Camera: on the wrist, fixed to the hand. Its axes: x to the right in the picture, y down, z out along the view.
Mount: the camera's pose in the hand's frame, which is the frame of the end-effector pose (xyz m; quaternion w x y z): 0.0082 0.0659 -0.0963 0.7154 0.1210 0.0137 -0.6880
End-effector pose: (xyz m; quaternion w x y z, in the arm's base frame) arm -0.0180 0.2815 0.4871 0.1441 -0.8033 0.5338 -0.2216
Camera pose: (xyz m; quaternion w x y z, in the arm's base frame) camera -0.1167 0.2488 0.5408 0.0405 -0.9214 -0.1956 -0.3333
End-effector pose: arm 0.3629 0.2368 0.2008 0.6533 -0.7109 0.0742 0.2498
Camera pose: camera 0.3664 0.1367 0.1404 0.7242 -0.4840 -0.3968 -0.2895
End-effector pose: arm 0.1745 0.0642 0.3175 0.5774 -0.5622 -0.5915 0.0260
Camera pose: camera 0.2874 0.0345 0.3100 0.5071 0.0743 -0.7989 -0.3148
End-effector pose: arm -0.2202 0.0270 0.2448 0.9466 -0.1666 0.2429 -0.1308
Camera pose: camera -0.2507 0.0600 0.1368 0.6041 -0.1700 0.0563 -0.7766
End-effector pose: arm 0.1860 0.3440 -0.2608 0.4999 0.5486 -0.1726 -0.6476
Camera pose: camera 0.3021 0.3394 -0.2469 0.1519 -0.5806 -0.1824 0.7788
